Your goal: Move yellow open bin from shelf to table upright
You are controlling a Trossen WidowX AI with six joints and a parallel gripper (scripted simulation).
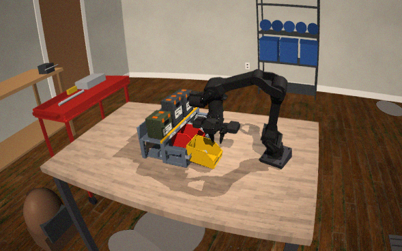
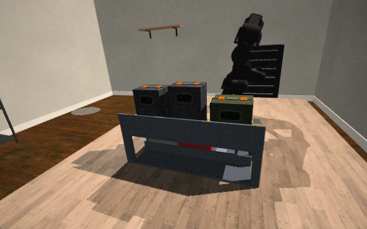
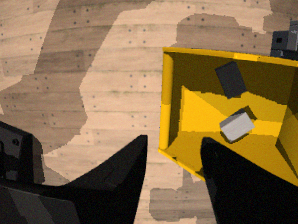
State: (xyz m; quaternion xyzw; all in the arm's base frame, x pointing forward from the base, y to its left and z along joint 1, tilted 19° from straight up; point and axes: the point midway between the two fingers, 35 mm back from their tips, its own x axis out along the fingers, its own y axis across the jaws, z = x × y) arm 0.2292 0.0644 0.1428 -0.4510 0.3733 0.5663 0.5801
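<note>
Now: the yellow open bin 9 cm below my hand and 6 cm ahead of it. Also, from my hand: green case: 27 cm ahead, 2 cm to the left, 1 cm above; then red bin: 20 cm ahead, 10 cm to the right, 9 cm below.
</note>
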